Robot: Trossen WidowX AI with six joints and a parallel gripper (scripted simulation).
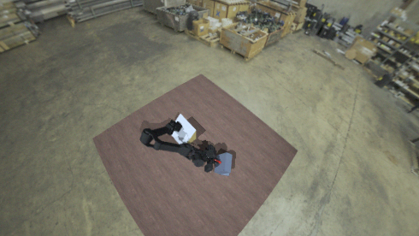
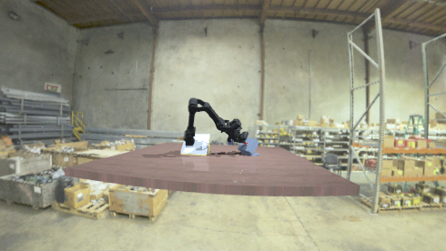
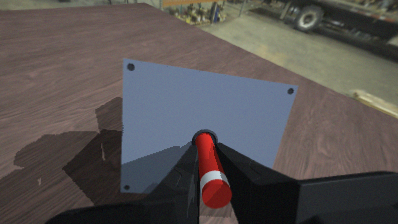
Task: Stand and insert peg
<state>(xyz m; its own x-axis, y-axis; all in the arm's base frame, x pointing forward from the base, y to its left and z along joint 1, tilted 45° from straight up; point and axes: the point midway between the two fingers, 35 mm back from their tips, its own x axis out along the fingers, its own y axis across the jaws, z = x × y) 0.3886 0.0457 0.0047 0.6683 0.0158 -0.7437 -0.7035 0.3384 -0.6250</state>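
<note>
Now: gripper tip 10 mm past the peg, 10 mm to the left of it and 10 mm below it. Also, from my gripper tip: sloped panel 30 mm ahead, 20 mm to the left, 20 mm below.
</note>
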